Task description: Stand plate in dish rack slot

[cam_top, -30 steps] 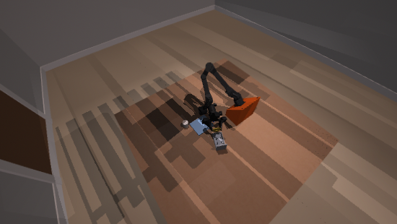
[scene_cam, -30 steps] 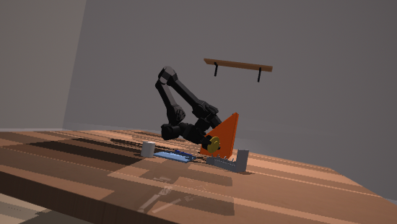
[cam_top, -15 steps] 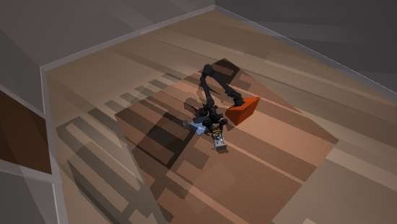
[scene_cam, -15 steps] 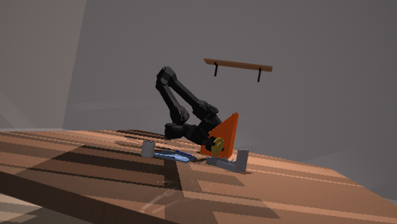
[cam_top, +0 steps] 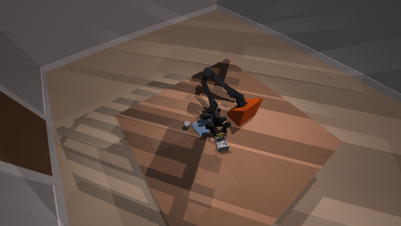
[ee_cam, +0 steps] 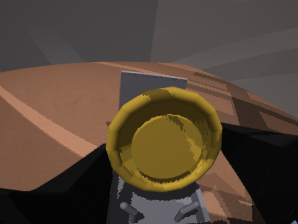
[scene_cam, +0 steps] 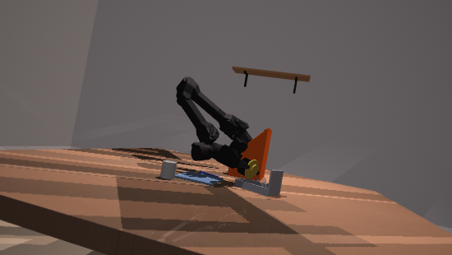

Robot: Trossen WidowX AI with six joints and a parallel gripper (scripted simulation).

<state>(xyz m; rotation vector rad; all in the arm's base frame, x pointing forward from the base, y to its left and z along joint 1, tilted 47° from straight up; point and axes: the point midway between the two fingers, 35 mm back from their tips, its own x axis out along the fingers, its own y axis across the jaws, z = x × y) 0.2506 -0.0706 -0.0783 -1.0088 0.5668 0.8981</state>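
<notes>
Now: gripper tip 4 cm above the grey dish rack, 2 cm to the right of it and 1 cm short of it. The rest, counted from my gripper tip: blue mat: 18 cm to the right, 6 cm below; yellow plate: 1 cm to the right; blue spoon: 17 cm to the right, 11 cm behind, 6 cm below.
</notes>
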